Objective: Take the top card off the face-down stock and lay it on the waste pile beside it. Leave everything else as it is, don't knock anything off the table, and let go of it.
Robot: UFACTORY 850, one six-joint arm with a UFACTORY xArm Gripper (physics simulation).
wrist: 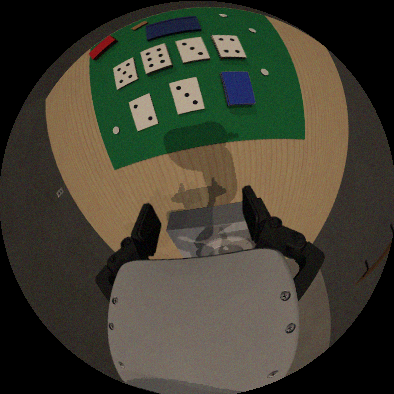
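Note:
The face-down stock (pixel 238 89) is a blue-backed stack on the right part of the green mat. A face-up white card or pile with three black pips (pixel 187 95) lies to its left in the view, beside it; this matches the waste pile, though its thickness is hard to tell. My gripper (pixel 197 206) is open, with nothing between its fingers. It hangs over the near part of the table, well apart from the stock and the three-pip pile, and its fingertips show lower in the view than both.
The green mat (pixel 277 127) lies on the wooden table (pixel 322 110). A two-pip card (pixel 143 112) lies left of the three-pip pile. Several face-up cards form a row behind. A dark blue block (pixel 173 28), a red block (pixel 103 47) and small white discs lie around them. The grey arm base (pixel 205 220) stands near the fingers.

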